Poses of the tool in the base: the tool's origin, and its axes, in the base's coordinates. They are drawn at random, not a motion.
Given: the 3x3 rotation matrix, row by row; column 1 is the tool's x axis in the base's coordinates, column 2 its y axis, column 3 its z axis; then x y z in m. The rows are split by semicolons.
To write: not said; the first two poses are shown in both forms.
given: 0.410, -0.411, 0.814; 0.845, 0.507, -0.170; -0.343, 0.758, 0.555; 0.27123, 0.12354, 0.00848
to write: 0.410, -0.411, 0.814; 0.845, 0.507, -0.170; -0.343, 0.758, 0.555; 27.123, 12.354, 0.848
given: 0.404, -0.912, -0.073; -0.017, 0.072, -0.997; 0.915, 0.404, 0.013; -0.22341, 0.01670, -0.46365
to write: 0.404, -0.912, -0.073; -0.017, 0.072, -0.997; 0.915, 0.404, 0.013; -22.341, 1.670, -46.365
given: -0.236, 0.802, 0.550; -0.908, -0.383, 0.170; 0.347, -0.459, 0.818; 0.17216, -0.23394, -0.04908
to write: -0.236, 0.802, 0.550; -0.908, -0.383, 0.170; 0.347, -0.459, 0.818; 17.216, -23.394, -4.908
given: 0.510, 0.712, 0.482; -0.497, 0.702, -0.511; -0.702, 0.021, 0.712; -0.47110, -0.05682, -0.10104
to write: 0.510, 0.712, 0.482; -0.497, 0.702, -0.511; -0.702, 0.021, 0.712; -47.110, -5.682, -10.104
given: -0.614, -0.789, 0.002; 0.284, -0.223, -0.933; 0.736, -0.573, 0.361; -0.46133, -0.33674, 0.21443
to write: -0.614, -0.789, 0.002; 0.284, -0.223, -0.933; 0.736, -0.573, 0.361; -46.133, -33.674, 21.443
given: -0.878, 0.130, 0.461; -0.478, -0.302, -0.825; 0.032, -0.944, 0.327; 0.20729, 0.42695, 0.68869
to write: -0.878, 0.130, 0.461; -0.478, -0.302, -0.825; 0.032, -0.944, 0.327; 20.729, 42.695, 68.869
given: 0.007, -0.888, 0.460; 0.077, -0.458, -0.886; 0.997, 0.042, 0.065; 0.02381, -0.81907, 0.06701
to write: 0.007, -0.888, 0.460; 0.077, -0.458, -0.886; 0.997, 0.042, 0.065; 2.381, -81.907, 6.701
